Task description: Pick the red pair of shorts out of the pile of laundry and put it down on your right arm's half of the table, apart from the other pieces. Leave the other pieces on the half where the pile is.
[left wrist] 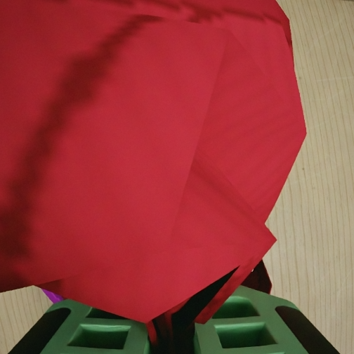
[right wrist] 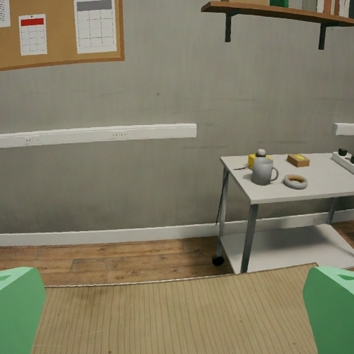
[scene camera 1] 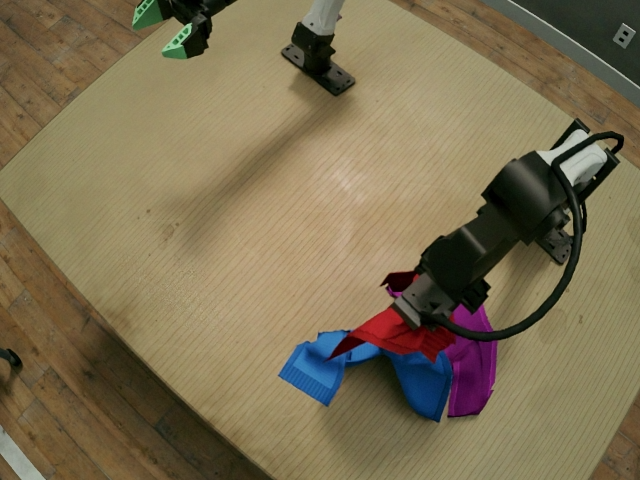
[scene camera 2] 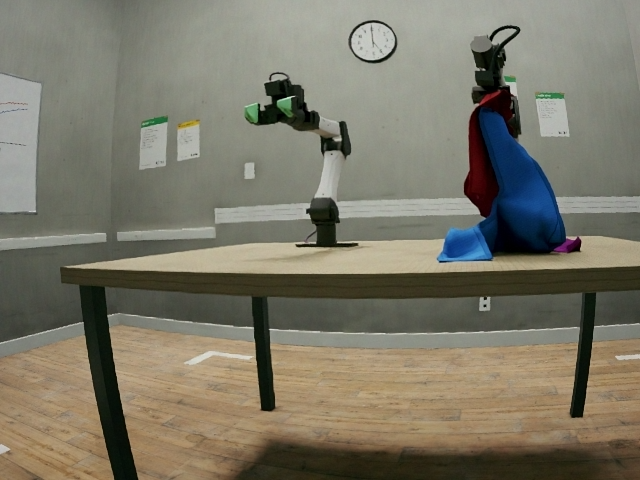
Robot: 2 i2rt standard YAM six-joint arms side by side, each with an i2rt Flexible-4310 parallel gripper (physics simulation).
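The red shorts point(scene camera 1: 403, 335) point(scene camera 2: 480, 170) point(left wrist: 140, 165) hang bunched, high above the table. My left gripper point(left wrist: 172, 282) is shut on their fabric; its fingertips are covered in both scene views. A blue piece point(scene camera 1: 423, 382) point(scene camera 2: 527, 191) rises from the table to just under the gripper, against the red cloth; whether the fingers pinch it too is hidden. A purple piece point(scene camera 1: 473, 372) point(scene camera 2: 568, 244) point(left wrist: 52, 296) shows beside and behind the blue one, its upper part hidden. My right gripper point(scene camera 1: 155, 38) point(scene camera 2: 267, 109) point(right wrist: 173, 284) is open and empty, raised high.
The wooden table point(scene camera 1: 232, 180) point(scene camera 2: 361, 281) point(right wrist: 175, 320) carries both arms. The right arm's base point(scene camera 1: 317, 69) point(scene camera 2: 326, 237) stands at the table's far side. A white cart point(right wrist: 254, 196) with a mug point(right wrist: 262, 171) stands beyond the table in the right wrist view.
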